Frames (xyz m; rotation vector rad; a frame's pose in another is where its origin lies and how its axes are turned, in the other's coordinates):
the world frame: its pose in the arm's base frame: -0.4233 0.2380 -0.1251 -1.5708 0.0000 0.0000
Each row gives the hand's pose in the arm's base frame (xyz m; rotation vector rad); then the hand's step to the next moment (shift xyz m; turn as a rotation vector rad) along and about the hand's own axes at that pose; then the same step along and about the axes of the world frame.
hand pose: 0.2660 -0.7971 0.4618 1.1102 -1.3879 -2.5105
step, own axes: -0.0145 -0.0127 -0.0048 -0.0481 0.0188 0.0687
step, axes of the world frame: 0.0171 0.0031 0.0096 -0.0121 -0.0640 0.0560
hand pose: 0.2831 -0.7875 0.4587 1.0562 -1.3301 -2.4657
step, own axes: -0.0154 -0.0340 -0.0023 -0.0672 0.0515 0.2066
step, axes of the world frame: 0.0194 0.0194 0.0254 -0.0929 -0.1489 0.1380
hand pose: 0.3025 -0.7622 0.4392 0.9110 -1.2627 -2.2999
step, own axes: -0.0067 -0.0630 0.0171 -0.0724 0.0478 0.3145
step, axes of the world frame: -0.0073 0.0441 0.0480 -0.1633 -0.1900 0.2090
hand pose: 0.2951 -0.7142 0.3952 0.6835 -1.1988 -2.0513
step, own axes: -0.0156 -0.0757 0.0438 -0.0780 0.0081 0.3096
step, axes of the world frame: -0.0419 0.0462 0.0633 -0.1671 -0.1532 0.2250
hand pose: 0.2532 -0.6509 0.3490 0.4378 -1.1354 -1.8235
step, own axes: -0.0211 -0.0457 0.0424 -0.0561 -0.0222 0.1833
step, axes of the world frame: -0.0415 0.0202 0.0470 -0.1076 -0.0663 0.1458
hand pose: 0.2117 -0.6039 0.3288 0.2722 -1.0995 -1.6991
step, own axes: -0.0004 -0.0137 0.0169 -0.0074 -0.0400 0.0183
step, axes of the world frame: -0.0194 0.0013 0.0098 -0.0340 0.0231 0.0173
